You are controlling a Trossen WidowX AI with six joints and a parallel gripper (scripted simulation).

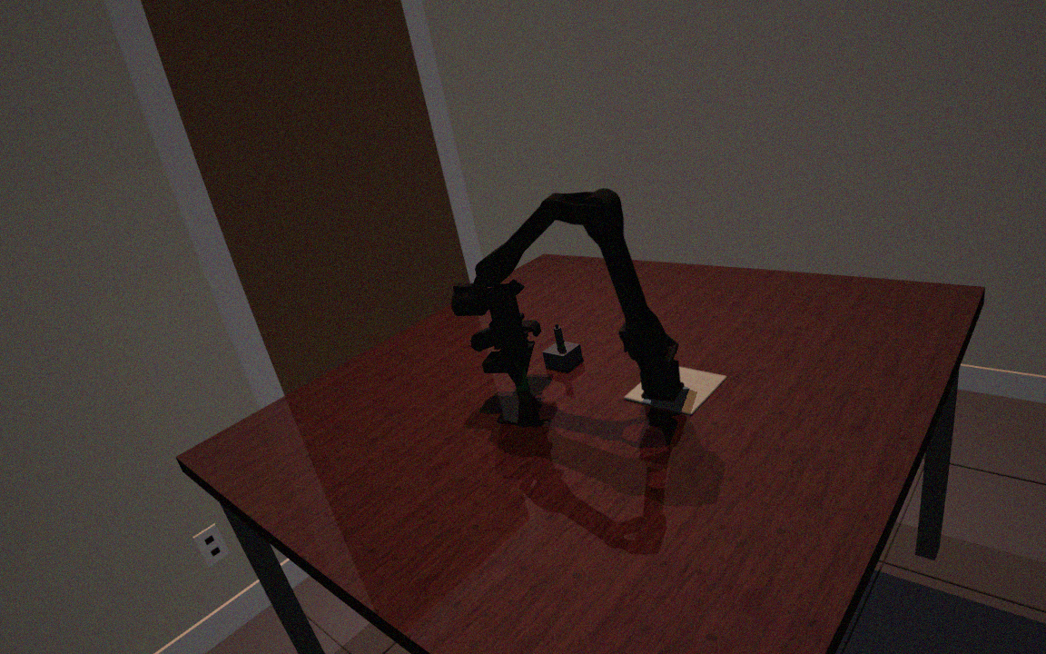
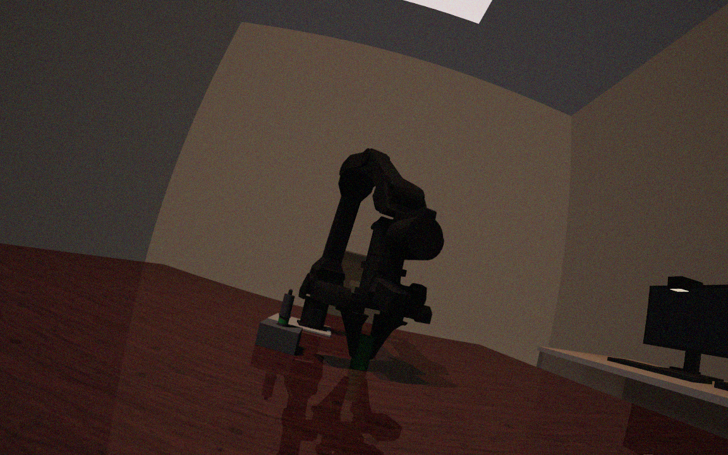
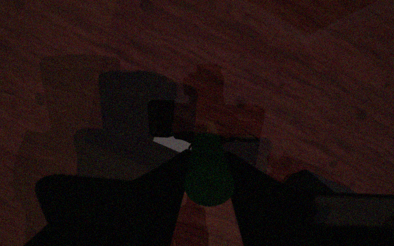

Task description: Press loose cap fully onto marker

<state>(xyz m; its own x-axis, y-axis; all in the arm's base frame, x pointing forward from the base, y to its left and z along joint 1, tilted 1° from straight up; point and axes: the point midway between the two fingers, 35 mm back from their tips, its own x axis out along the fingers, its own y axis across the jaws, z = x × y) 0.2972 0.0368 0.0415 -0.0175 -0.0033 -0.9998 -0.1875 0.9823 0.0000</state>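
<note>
The grey holder block is 30 mm behind my gripper tip and 120 mm to the right of it. Also, from my gripper tip: green cap (10 mm above).
</note>
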